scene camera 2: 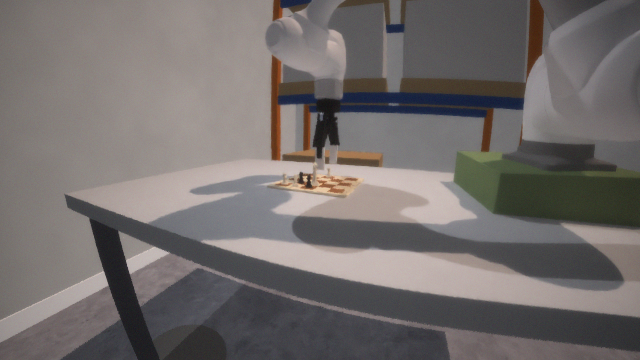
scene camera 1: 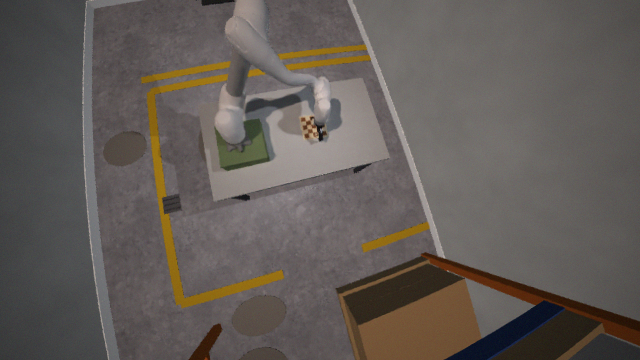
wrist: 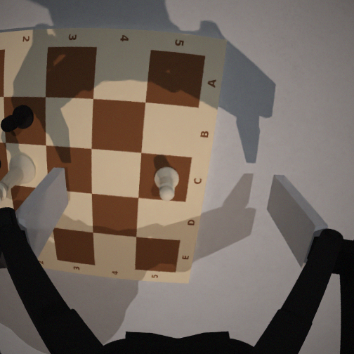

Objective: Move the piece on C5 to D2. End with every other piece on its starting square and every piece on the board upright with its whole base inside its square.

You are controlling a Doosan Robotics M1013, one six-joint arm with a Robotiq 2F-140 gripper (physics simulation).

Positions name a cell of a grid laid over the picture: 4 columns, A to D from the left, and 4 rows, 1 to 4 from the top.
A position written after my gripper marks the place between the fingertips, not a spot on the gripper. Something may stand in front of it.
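My gripper (scene camera 2: C2) is there for me to see, and it shows again as the gripper (wrist: B3). I also see a chessboard (scene camera 2: C3), and the wrist view has that same chessboard (wrist: B2) too.
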